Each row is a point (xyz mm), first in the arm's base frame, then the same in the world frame.
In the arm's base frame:
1: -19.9 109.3 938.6
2: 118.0 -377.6 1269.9
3: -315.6 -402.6 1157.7
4: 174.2 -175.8 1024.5
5: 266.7 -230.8 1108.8
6: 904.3 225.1 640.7
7: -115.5 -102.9 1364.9
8: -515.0 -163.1 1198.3
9: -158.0 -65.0 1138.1
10: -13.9 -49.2 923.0
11: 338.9 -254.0 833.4
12: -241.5 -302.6 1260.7
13: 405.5 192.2 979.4
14: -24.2 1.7 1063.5
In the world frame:
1: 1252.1 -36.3 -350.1
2: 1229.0 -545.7 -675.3
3: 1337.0 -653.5 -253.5
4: 1102.2 -266.2 -575.9
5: 1099.1 -317.7 -702.5
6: 637.5 429.6 -951.3
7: 1531.7 -397.0 -516.4
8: 1566.6 -508.5 -95.2
9: 1394.4 -298.9 -354.4
10: 1168.3 -171.8 -355.9
11: 843.9 -225.7 -613.2
12: 1424.4 -577.2 -365.9
13: 1118.4 145.1 -722.5
14: 1303.0 -176.1 -421.2

